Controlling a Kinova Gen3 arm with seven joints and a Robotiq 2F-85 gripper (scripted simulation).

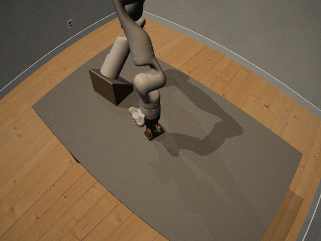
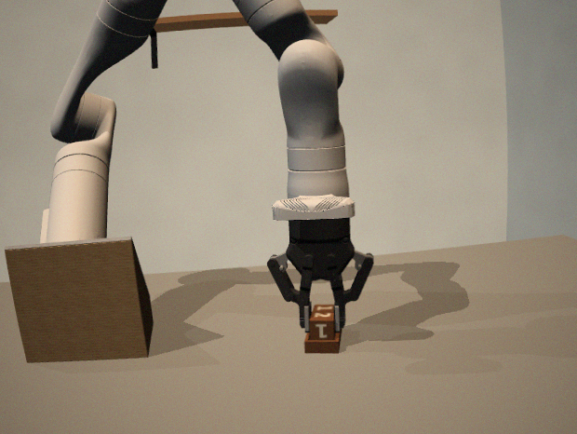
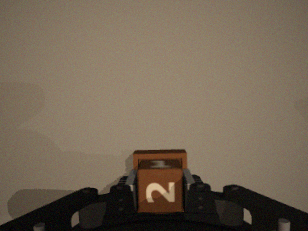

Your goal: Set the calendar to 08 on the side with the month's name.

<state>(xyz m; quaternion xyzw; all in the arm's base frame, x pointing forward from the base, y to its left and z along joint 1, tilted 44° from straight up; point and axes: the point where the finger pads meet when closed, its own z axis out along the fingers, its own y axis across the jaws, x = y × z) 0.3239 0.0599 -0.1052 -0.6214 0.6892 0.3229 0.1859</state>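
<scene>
Now: the brown cube 10 mm below my hand. Also, from my hand: brown tray 30 mm below, 20 mm to the left.
</scene>
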